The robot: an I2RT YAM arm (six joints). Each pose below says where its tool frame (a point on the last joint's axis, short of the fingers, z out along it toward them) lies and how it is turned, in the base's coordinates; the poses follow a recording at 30 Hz.
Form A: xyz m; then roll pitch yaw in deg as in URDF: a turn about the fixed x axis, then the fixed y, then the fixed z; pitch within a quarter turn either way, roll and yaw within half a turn.
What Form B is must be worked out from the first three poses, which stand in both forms.
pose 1, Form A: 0.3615 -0.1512 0.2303 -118.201 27.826 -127.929
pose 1, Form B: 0.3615 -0.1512 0.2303 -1.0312 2.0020 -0.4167
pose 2, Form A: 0.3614 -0.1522 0.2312 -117.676 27.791 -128.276
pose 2, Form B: 0.3614 -0.1522 0.2312 -1.0340 1.9942 -0.4282
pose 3, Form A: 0.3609 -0.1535 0.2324 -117.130 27.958 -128.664
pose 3, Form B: 0.3609 -0.1535 0.2324 -1.0330 1.9854 -0.4391
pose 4, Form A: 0.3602 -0.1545 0.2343 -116.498 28.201 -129.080
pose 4, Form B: 0.3602 -0.1545 0.2343 -1.0310 1.9749 -0.4507
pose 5, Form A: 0.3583 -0.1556 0.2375 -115.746 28.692 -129.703
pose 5, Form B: 0.3583 -0.1556 0.2375 -1.0248 1.9617 -0.4654
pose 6, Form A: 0.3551 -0.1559 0.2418 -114.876 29.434 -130.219
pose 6, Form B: 0.3551 -0.1559 0.2418 -1.0144 1.9459 -0.4779
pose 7, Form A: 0.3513 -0.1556 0.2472 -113.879 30.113 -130.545
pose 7, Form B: 0.3513 -0.1556 0.2472 -1.0056 1.9286 -0.4891
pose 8, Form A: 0.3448 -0.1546 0.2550 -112.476 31.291 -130.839
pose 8, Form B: 0.3448 -0.1546 0.2550 -0.9890 1.9036 -0.5011
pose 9, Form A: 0.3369 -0.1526 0.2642 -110.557 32.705 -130.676
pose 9, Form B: 0.3369 -0.1526 0.2642 -0.9697 1.8707 -0.5100
